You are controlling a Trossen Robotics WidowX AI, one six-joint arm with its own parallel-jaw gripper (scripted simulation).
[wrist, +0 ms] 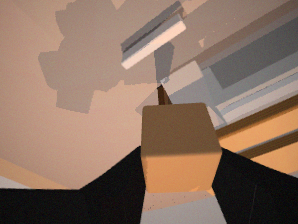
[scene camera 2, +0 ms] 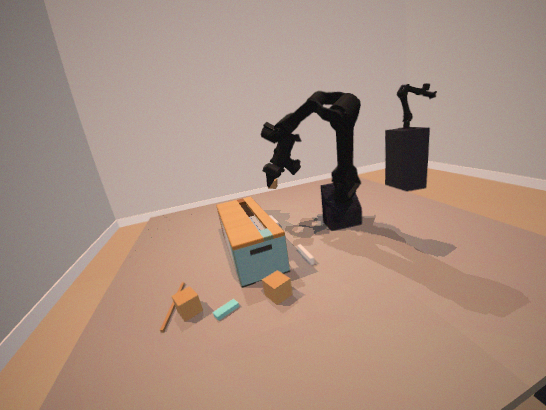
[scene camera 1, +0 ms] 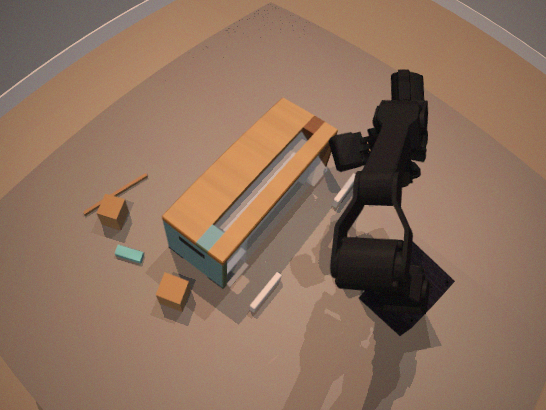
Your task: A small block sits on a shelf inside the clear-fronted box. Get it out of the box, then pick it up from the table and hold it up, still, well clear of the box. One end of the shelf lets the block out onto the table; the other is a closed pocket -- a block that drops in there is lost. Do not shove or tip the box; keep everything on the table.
Labels:
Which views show my gripper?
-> The wrist view, scene camera 2 and scene camera 1: all of them.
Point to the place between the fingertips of my gripper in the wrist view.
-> At 174, 151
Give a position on a box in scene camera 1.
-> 220, 220

